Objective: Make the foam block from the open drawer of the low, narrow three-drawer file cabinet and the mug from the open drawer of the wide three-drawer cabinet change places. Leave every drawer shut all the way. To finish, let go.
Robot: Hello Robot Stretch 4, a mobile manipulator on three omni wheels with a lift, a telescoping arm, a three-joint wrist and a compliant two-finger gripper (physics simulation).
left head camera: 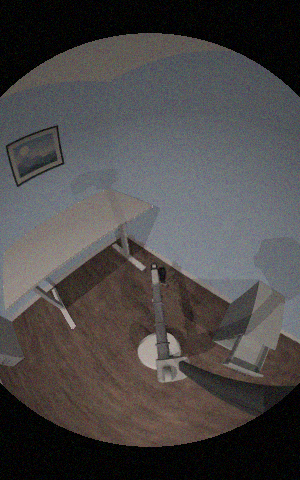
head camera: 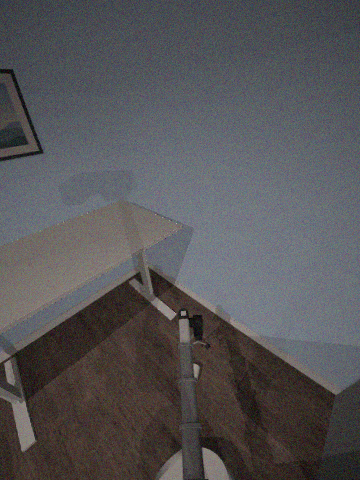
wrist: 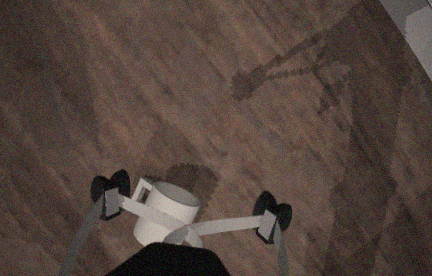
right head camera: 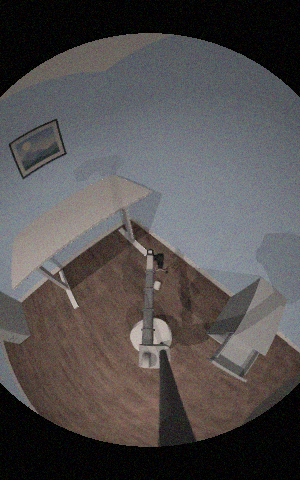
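A white mug [head camera: 196,371] [right head camera: 157,285] [wrist: 167,212] stands upright on the wooden floor, its handle toward the left finger in the wrist view. My gripper [wrist: 192,197] [right head camera: 162,270] is open above it; the mug shows beneath the crossing finger strips, nearer the left fingertip, and is not gripped. A grey cabinet [left head camera: 267,320] [right head camera: 260,320] stands at the right with one drawer [left head camera: 243,369] [right head camera: 228,369] pulled out; I make out no object in it. Part of another grey cabinet [left head camera: 7,342] [right head camera: 12,320] shows at the left edge. I cannot tell which is the wide one. The foam block does not show.
A long pale table [head camera: 75,260] [left head camera: 75,230] [right head camera: 75,220] on white legs stands along the wall at the left. Its near-corner foot [head camera: 162,307] [right head camera: 137,245] reaches close to the arm's end. A blue wall with a pale baseboard [head camera: 280,350] runs behind the gripper.
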